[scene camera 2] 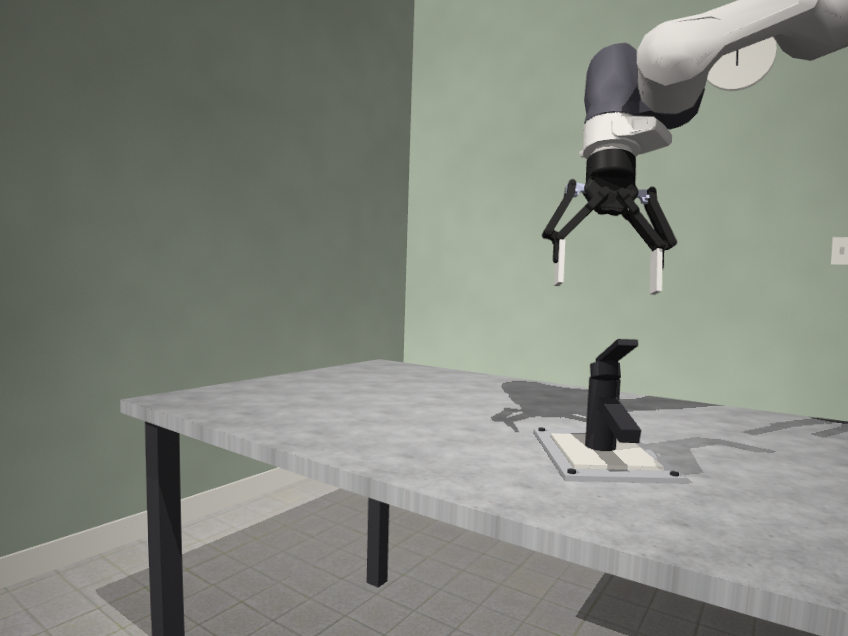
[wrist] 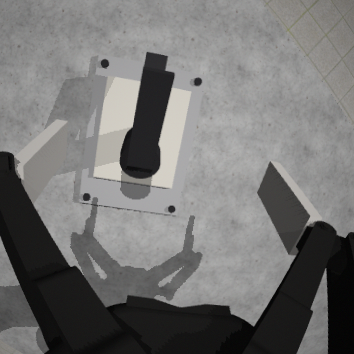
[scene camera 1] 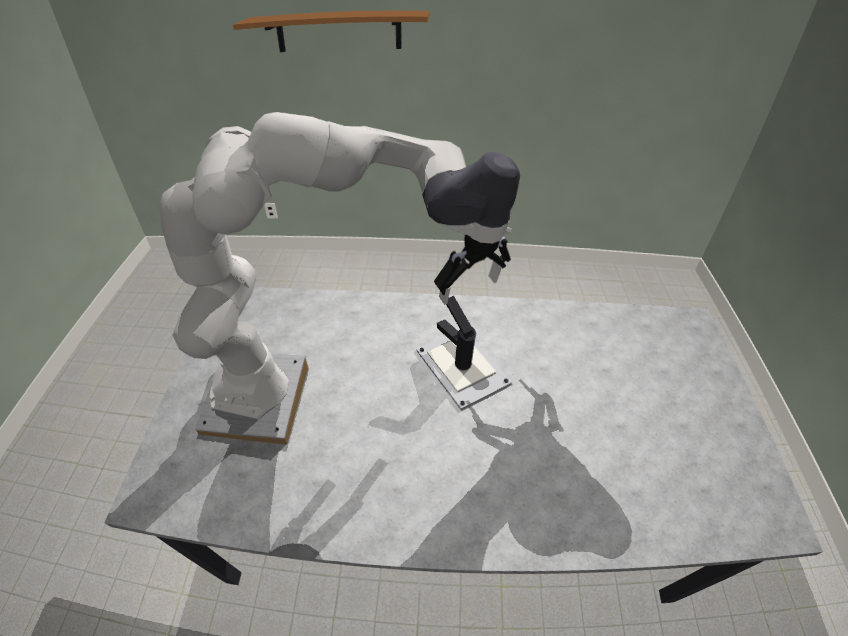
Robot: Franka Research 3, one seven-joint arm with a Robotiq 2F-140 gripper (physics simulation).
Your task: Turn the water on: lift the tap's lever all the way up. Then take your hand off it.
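The black tap [scene camera 1: 464, 354] [scene camera 2: 601, 414] stands upright on a cream panel [scene camera 1: 443, 357] [scene camera 2: 569, 451] [wrist: 177, 120]. Its lever [scene camera 1: 459, 316] [scene camera 2: 618, 350] [wrist: 153, 100] slants steeply upward from the tap's top, on the same side as the spout [scene camera 1: 448, 332] [scene camera 2: 623, 423] [wrist: 156, 61] and well above it. My gripper [scene camera 1: 469, 286] [scene camera 2: 608, 287] [wrist: 168, 158] is wide open and empty. It hangs above the tap, with a visible gap between the fingertips and the lever in scene camera 2's view. The fingers touch nothing.
A grey base plate [scene camera 1: 482, 396] [scene camera 2: 616, 477] [wrist: 107, 196] with dark screws lies under the panel on the grey table [scene camera 1: 650, 424] [scene camera 2: 328, 417] [wrist: 240, 100]. The arm's base board [scene camera 1: 297, 403] is at the table's left in scene camera 1's view. A brown shelf [scene camera 1: 332, 18] is on the wall.
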